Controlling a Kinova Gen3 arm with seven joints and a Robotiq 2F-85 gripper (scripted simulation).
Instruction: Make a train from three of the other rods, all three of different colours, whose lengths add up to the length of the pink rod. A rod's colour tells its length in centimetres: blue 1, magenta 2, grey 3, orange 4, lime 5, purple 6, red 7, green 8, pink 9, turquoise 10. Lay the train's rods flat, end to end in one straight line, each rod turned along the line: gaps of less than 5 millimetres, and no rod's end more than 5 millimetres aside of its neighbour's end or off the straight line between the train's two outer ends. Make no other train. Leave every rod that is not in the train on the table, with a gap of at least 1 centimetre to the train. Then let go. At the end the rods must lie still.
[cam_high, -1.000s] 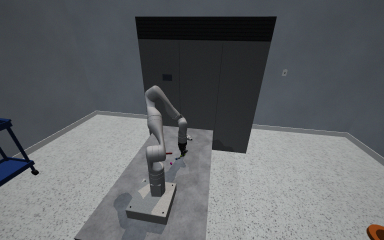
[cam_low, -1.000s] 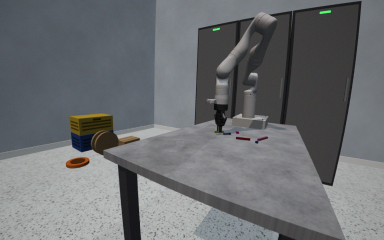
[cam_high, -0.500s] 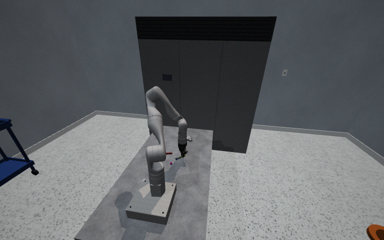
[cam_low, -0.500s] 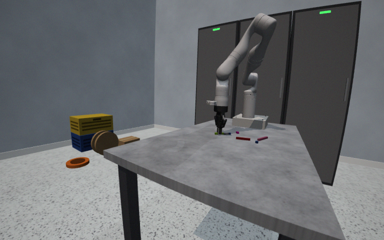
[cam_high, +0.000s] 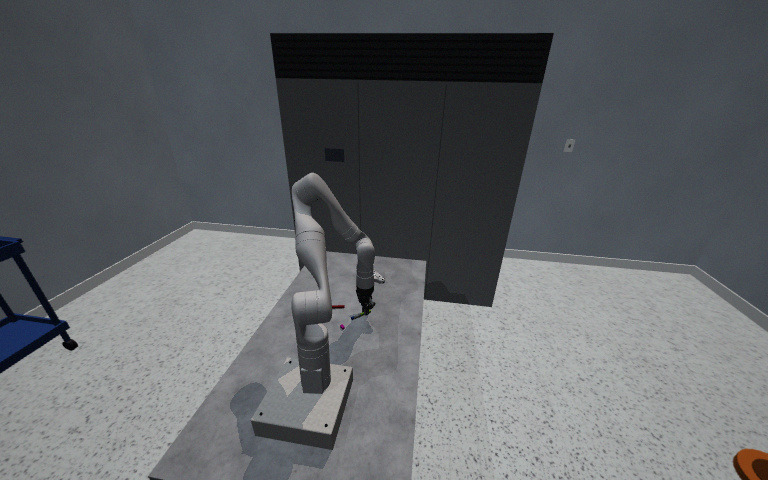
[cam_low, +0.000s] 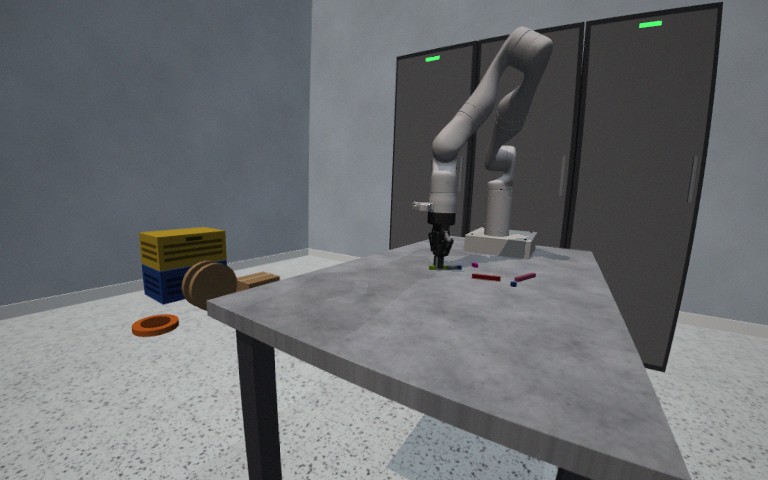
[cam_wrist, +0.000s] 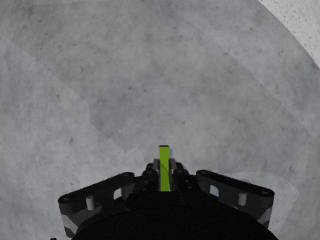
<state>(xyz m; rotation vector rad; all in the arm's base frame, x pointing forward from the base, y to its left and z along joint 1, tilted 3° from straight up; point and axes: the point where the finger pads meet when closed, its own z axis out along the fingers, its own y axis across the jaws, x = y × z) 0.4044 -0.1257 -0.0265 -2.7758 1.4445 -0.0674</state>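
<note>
Now: the lime rod 10 mm below my hand. Round my hand: magenta rod: 90 mm behind, 90 mm to the left, 20 mm below; red rod: 40 mm ahead, 130 mm to the left, 20 mm below; grey rod: 20 mm behind, 30 mm to the left, 20 mm below.
</note>
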